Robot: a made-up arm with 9 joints. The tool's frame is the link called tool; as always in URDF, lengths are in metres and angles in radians. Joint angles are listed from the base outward. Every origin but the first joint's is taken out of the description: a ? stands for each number. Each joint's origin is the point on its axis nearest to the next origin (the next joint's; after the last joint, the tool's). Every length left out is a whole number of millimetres.
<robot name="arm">
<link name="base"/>
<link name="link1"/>
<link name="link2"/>
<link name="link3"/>
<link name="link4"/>
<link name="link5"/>
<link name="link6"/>
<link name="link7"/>
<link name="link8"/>
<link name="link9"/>
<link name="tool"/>
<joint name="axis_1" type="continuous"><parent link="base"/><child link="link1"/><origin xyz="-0.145 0.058 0.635" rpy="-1.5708 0.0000 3.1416"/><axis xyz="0 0 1"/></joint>
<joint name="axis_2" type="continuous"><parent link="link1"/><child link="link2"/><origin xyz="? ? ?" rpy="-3.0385 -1.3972 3.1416"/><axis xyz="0 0 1"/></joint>
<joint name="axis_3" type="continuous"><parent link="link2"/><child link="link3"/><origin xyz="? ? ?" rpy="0.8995 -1.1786 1.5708"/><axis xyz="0 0 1"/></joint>
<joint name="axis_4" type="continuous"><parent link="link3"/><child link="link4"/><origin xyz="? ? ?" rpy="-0.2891 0.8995 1.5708"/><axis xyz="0 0 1"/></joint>
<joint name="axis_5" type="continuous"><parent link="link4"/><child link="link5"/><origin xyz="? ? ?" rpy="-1.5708 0.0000 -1.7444"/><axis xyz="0 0 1"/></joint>
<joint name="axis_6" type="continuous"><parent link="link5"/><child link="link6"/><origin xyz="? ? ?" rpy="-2.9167 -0.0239 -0.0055"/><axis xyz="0 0 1"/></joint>
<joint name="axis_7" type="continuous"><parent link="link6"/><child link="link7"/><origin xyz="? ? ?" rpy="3.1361 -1.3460 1.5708"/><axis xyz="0 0 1"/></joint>
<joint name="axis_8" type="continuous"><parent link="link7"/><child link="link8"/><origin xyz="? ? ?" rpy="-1.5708 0.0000 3.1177"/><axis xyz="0 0 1"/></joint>
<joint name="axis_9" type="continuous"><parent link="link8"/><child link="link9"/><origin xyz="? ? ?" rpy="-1.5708 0.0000 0.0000"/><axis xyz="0 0 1"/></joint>
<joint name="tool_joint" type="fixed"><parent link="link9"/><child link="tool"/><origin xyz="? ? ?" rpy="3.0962 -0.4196 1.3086"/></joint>
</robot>
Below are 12 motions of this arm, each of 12 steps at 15 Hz.
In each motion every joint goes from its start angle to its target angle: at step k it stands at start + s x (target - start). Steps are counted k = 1, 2, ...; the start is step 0. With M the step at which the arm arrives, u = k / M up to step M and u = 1 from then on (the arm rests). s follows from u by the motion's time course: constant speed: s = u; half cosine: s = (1 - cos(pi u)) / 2; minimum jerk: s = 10 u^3 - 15 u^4 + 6 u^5.
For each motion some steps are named. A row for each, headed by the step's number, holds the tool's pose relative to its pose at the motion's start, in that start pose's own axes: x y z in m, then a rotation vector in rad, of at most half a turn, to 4 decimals.
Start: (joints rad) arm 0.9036 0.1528 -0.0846 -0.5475 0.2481 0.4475 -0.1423 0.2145 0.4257
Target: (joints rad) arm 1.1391 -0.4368 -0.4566 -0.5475 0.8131 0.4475 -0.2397 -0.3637 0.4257
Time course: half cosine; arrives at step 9
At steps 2, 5, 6, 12:
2: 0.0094 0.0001 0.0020 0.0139 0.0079 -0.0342
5: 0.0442 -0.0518 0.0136 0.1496 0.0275 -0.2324
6: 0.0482 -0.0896 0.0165 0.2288 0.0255 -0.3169
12: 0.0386 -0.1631 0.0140 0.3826 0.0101 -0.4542

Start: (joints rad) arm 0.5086 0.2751 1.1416 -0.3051 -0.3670 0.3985 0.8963 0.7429 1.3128
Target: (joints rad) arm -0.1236 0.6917 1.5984 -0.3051 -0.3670 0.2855 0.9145 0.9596 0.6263
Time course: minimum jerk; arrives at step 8
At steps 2, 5, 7, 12:
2: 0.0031 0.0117 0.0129 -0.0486 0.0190 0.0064
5: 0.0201 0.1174 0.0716 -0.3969 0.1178 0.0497
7: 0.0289 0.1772 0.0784 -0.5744 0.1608 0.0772
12: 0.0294 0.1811 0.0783 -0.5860 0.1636 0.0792

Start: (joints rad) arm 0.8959 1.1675 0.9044 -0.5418 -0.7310 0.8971 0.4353 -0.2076 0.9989
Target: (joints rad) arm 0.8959 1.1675 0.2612 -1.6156 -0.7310 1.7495 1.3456 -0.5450 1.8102
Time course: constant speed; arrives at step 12
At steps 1, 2, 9, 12:
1: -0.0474 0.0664 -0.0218 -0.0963 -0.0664 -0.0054
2: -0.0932 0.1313 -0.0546 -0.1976 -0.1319 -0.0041
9: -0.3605 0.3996 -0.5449 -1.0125 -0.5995 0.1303
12: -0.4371 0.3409 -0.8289 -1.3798 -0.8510 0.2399

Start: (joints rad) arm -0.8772 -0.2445 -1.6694 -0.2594 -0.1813 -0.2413 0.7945 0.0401 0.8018
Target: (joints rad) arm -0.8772 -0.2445 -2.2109 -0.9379 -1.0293 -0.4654 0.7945 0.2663 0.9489
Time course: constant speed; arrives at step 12
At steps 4, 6, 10, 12:
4: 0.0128 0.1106 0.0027 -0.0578 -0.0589 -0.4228
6: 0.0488 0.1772 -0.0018 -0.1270 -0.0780 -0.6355
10: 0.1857 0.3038 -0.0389 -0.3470 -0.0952 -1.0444
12: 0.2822 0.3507 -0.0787 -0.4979 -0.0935 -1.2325

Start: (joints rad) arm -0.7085 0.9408 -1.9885 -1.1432 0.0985 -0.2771 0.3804 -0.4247 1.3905
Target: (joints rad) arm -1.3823 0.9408 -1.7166 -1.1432 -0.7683 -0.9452 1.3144 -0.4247 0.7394
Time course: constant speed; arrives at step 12
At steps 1, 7, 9, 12:
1: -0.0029 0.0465 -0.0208 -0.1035 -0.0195 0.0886
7: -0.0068 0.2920 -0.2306 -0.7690 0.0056 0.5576
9: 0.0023 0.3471 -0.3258 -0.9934 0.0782 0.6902
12: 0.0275 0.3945 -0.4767 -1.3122 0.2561 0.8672

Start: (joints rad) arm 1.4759 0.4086 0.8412 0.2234 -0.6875 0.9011 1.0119 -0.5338 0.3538
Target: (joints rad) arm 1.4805 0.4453 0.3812 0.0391 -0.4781 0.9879 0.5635 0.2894 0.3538
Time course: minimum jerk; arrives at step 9
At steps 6, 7, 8, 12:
6: 0.3241 0.1402 -0.1096 -0.5210 0.4241 -0.6700
7: 0.3834 0.1426 -0.1594 -0.6333 0.5225 -0.7592
8: 0.4106 0.1410 -0.1869 -0.6902 0.5727 -0.7992
12: 0.4152 0.1405 -0.1920 -0.7005 0.5818 -0.8061

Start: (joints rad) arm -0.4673 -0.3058 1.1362 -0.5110 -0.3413 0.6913 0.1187 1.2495 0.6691
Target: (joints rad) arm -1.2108 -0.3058 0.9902 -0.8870 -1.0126 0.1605 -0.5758 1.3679 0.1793
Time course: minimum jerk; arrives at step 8
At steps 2, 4, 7, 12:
2: 0.0248 0.0438 0.0063 -0.1293 0.0772 0.0315
4: 0.0920 0.2053 -0.0469 -0.6166 0.3539 0.1404
7: 0.1017 0.3176 -0.2199 -1.1822 0.6470 0.2155
12: 0.1009 0.3190 -0.2264 -1.2001 0.6557 0.2164

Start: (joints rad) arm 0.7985 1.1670 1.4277 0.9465 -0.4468 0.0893 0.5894 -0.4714 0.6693
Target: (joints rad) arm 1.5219 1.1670 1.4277 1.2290 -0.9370 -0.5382 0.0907 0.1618 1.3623
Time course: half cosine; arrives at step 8
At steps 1, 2, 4, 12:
1: -0.0048 -0.0163 -0.0070 -0.0022 -0.0168 -0.0092
2: -0.0154 -0.0635 -0.0276 -0.0056 -0.0661 -0.0361
4: -0.0197 -0.2196 -0.1010 0.0134 -0.2420 -0.1271
12: 0.0541 -0.4212 -0.2198 0.1315 -0.5256 -0.2533

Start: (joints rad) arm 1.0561 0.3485 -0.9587 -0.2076 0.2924 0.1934 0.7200 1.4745 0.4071
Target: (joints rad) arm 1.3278 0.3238 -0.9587 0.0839 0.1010 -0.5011 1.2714 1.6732 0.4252
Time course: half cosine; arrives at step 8
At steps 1, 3, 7, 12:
1: -0.0198 -0.0046 -0.0022 0.0035 -0.0385 0.0080
3: -0.1581 -0.0388 -0.0400 0.0258 -0.3152 0.0560
7: -0.4199 -0.1244 -0.2743 0.0717 -0.9842 0.1345
12: -0.4300 -0.1294 -0.2926 0.0746 -1.0224 0.1386

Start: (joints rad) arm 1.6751 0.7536 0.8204 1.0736 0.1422 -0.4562 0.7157 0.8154 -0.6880
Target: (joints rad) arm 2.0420 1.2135 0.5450 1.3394 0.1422 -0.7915 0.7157 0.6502 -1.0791
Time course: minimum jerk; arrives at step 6
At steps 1, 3, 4, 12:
1: -0.0024 0.0071 -0.0058 -0.0113 -0.0050 0.0190
3: -0.0378 0.0911 -0.1000 -0.1762 -0.0628 0.2755
4: -0.0648 0.1304 -0.1760 -0.2934 -0.0873 0.4459
12: -0.0868 0.1495 -0.2384 -0.3832 -0.0970 0.5752

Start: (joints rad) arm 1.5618 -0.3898 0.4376 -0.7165 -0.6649 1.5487 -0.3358 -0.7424 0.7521
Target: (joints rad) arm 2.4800 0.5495 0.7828 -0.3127 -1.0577 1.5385 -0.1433 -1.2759 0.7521
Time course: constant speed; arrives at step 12
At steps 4, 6, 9, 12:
4: -0.0918 -0.2343 -0.0153 0.3527 -0.3742 0.0765
6: -0.1465 -0.3558 -0.0644 0.5257 -0.5823 0.1579
9: -0.2106 -0.5262 -0.2000 0.7592 -0.9190 0.3232
12: -0.2257 -0.6612 -0.3987 0.9390 -1.2853 0.5218

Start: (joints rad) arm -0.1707 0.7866 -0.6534 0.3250 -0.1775 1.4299 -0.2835 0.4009 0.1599
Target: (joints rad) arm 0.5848 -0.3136 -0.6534 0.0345 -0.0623 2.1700 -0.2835 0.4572 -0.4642
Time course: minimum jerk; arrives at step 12
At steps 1, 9, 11, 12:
1: -0.0041 0.0025 0.0028 -0.0020 -0.0100 0.0027
9: -0.6811 0.3333 -0.2295 -0.4424 -1.7736 -0.1226
11: -0.6858 0.3785 -0.3066 -0.5067 -1.9457 -0.2302
12: -0.6855 0.3810 -0.3105 -0.5101 -1.9543 -0.2364

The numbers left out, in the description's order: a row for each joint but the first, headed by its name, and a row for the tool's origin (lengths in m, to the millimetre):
axis_2: -0.200 0.240 0.000
axis_3: 0.119 -0.118 0.000
axis_4: 0.292 -0.021 0.000
axis_5: -0.029 0.342 0.000
axis_6: 0.011 -0.068 0.000
axis_7: 0.061 -0.023 0.000
axis_8: -0.044 0.021 0.000
axis_9: 0.085 -0.399 0.000
tool: 0.035 0.173 0.000

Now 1 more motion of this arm.
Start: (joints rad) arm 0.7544 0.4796 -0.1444 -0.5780 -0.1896 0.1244 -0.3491 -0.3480 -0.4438
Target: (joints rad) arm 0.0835 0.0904 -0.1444 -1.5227 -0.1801 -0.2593 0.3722 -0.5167 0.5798
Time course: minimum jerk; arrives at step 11
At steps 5, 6, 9, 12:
5: 0.0950 0.0232 -0.1555 -0.0125 0.2589 -0.6221
6: 0.1107 0.0097 -0.2286 -0.0195 0.3220 -0.8830
9: 0.0849 -0.0418 -0.3843 -0.0343 0.3577 -1.4435
12: 0.0764 -0.0488 -0.4018 -0.0354 0.3520 -1.5088

